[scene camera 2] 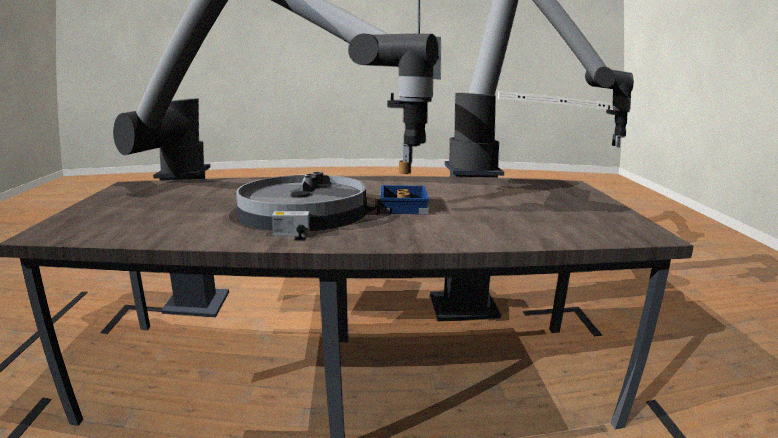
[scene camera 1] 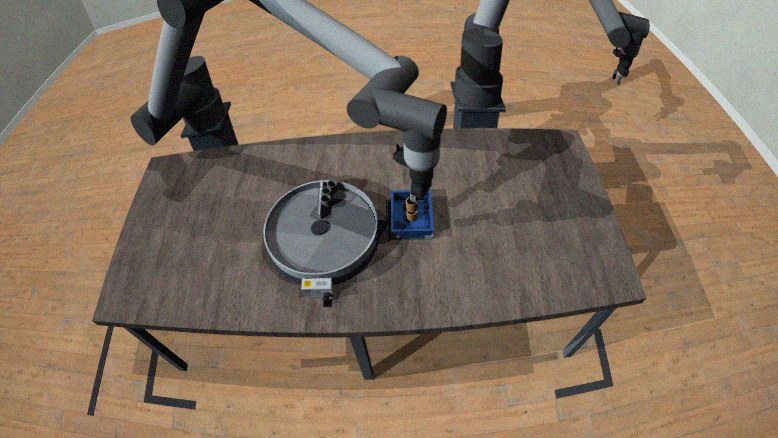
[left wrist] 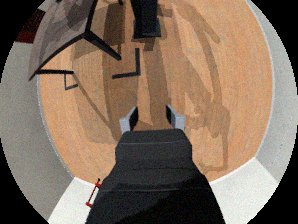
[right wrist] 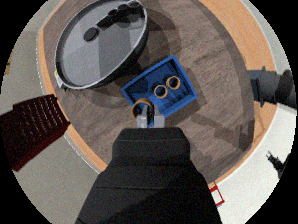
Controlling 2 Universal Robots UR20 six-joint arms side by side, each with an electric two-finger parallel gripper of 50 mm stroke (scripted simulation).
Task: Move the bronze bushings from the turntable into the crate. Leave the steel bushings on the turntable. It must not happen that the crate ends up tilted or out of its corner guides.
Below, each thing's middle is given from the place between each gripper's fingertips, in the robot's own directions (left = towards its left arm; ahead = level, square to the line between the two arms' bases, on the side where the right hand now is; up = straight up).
Labels:
Now: the blue crate [scene camera 1: 423,225] 40 mm behind my right hand, 10 mm to the right of it and 140 mm below it.
Now: the blue crate 780 mm ahead of my left hand, 1230 mm to the right of it and 140 mm below it.

